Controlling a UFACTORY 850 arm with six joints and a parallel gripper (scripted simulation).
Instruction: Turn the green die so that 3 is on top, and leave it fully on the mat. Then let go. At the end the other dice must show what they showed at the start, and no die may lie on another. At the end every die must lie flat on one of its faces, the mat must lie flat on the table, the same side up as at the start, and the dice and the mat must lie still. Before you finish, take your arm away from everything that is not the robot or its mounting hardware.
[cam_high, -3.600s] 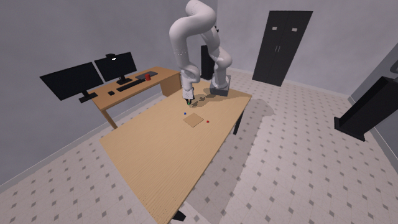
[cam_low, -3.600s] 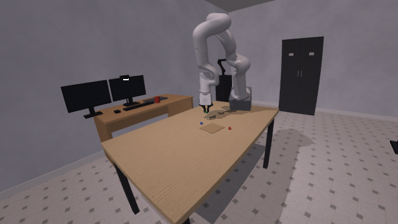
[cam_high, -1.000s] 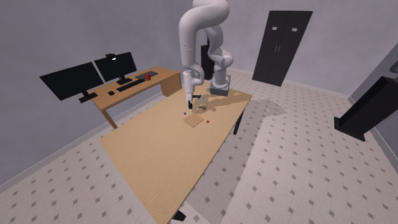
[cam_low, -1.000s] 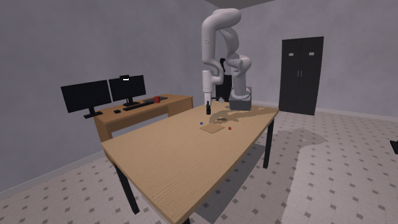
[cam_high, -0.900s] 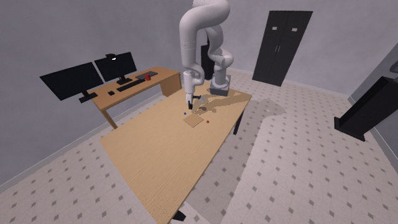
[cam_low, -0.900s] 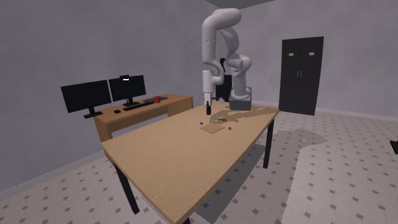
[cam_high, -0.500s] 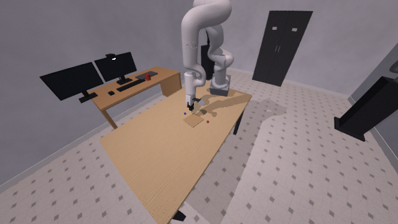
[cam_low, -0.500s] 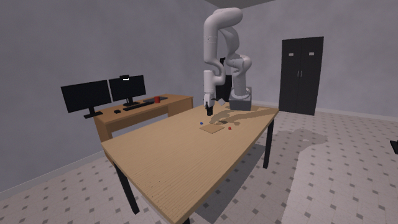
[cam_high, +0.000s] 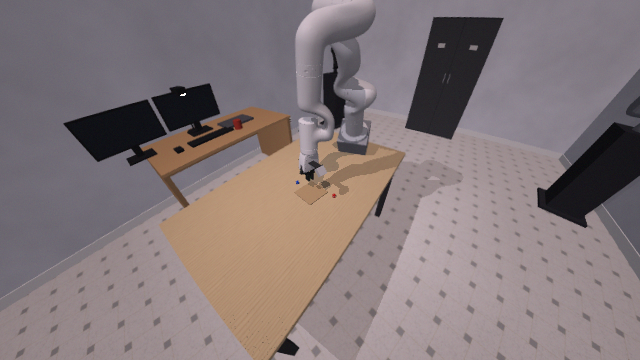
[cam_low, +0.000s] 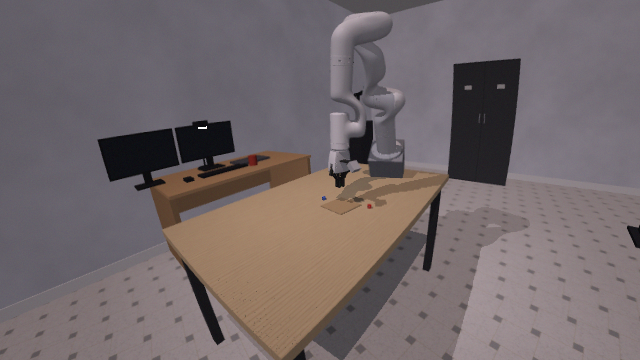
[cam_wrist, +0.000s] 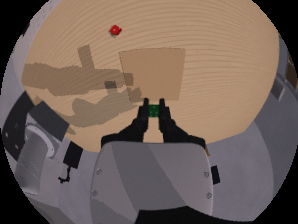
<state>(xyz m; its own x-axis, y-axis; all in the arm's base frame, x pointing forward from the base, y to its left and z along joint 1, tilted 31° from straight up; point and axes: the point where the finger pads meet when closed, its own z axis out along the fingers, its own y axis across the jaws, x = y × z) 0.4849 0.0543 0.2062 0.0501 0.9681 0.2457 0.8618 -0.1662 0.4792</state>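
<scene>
Right now the tan mat is 11 cm below my hand and 1 cm to the left of it. Also, from my hand: green die (1 cm to the right, 1 cm below); then red die (12 cm to the left, 11 cm below, 7 cm behind); then blue die (11 cm to the right, 11 cm below, 1 cm ahead).
</scene>
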